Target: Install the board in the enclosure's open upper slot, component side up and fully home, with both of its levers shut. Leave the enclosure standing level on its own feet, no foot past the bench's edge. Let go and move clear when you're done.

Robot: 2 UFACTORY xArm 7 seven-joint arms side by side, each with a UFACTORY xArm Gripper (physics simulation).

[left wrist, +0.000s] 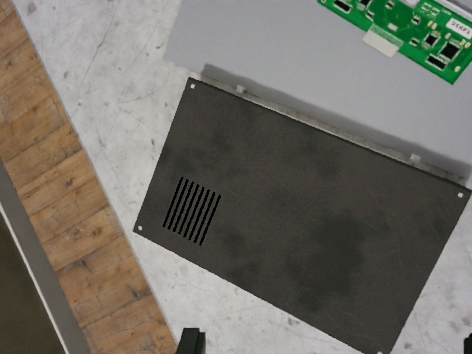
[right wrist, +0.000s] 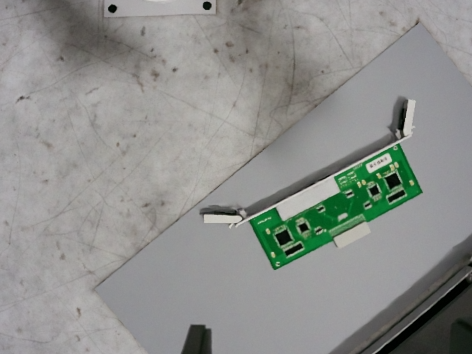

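Frame: origin at the left arm's base, x right, y up, z back, level; millimetres.
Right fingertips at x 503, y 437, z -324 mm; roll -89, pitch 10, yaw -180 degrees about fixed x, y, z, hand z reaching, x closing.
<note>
Pixels of each thing's top centre, then the offset from my right fingertips to it. "*": a spot on its surface instead. Level surfaces: height alone.
- green board, surface spot: (right wrist: 357, 204) (left wrist: 410, 32) * dx -126, dy -431, dz +3 mm
- grey mat, its level: dy -435 mm
- left lever, middle of its top: (right wrist: 214, 218) dx +68, dy -416, dz +19 mm
- right lever, middle of its top: (right wrist: 410, 109) dx -218, dy -416, dz +118 mm
- dark enclosure, middle of its top: (left wrist: 283, 208) dx -222, dy -387, dz -290 mm
- bench, its level: dy -437 mm
- white plate, surface spot: (right wrist: 125, 11) * dx +146, dy -436, dz +328 mm
The green board (left wrist: 422, 49) (right wrist: 357, 204) lies component side up on the grey mat (left wrist: 280, 65) (right wrist: 200, 280), with a white front strip. In the right wrist view its two white levers, the left lever (right wrist: 221, 218) and the right lever (right wrist: 409, 117), are swung outward. The dark enclosure (left wrist: 280, 200) (right wrist: 440, 320) stands on the bench beside the mat, its top with a vent grille facing up; the slot's inside is hidden. My left gripper (left wrist: 330, 342) is open above the enclosure's near part. My right gripper (right wrist: 330, 339) is open above the mat, apart from the board.
The bench (left wrist: 117, 115) (right wrist: 75, 165) ends at an edge on the left in the left wrist view, with a wood-plank surface (left wrist: 75, 210) beyond. A white plate (right wrist: 125, 11) with dark holes is at the top of the right wrist view.
</note>
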